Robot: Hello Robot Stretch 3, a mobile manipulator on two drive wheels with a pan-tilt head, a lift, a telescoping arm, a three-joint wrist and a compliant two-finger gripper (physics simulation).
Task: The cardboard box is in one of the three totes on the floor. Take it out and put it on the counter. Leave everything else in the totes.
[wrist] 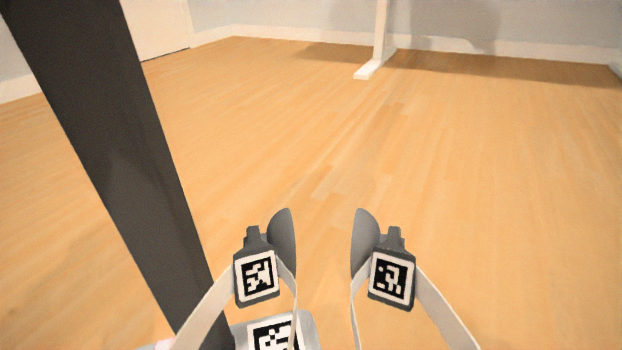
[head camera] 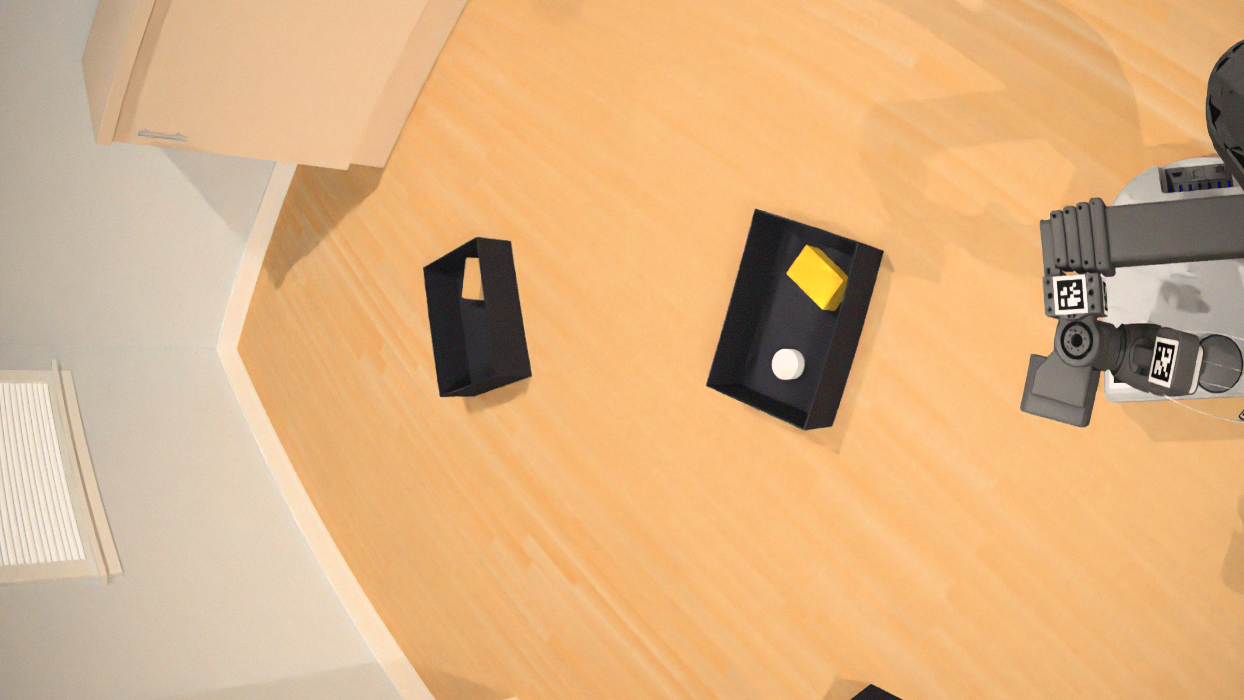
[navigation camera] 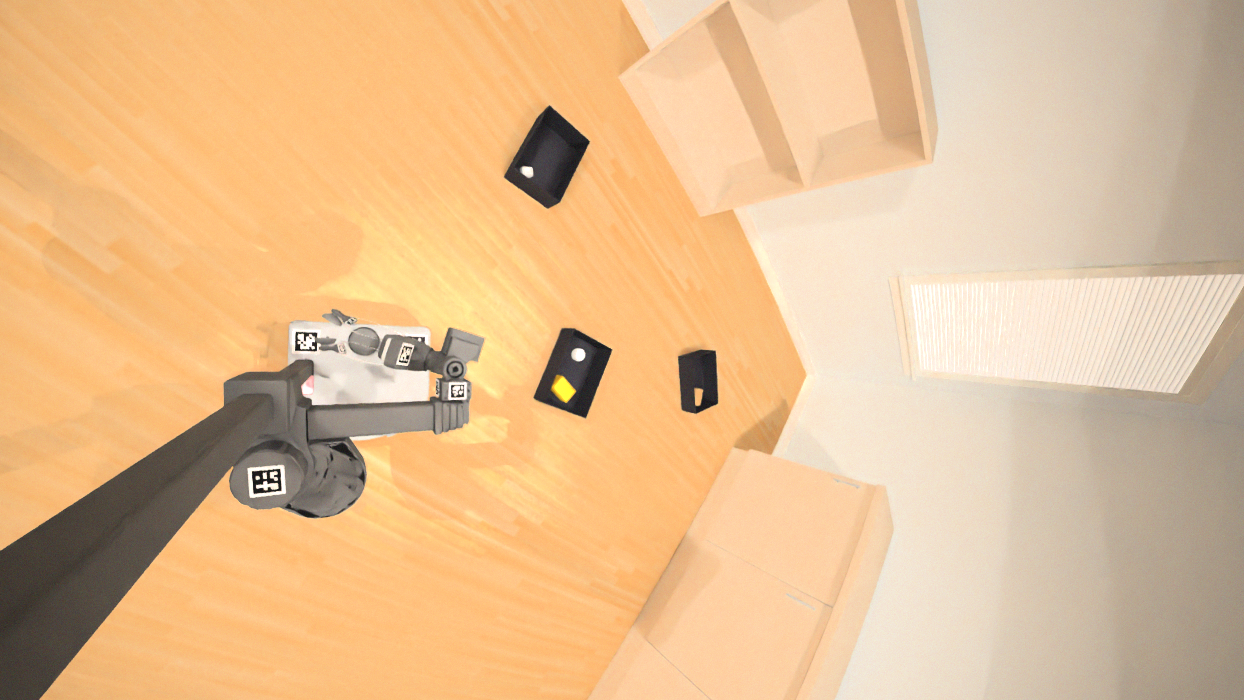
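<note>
A light tan piece, which looks like the cardboard box, shows partly inside the far black tote; the tote's wall hides the rest. The middle black tote holds a yellow block and a white ball. A third black tote holds a small white object. My gripper is open and empty, folded back over my base, away from all three totes.
A beige cabinet unit with handles stands beyond the far tote; its top is seen too steeply to judge. An open shelf unit stands near the third tote. In the wrist view, my dark mast is at left and a white stand foot is farther off.
</note>
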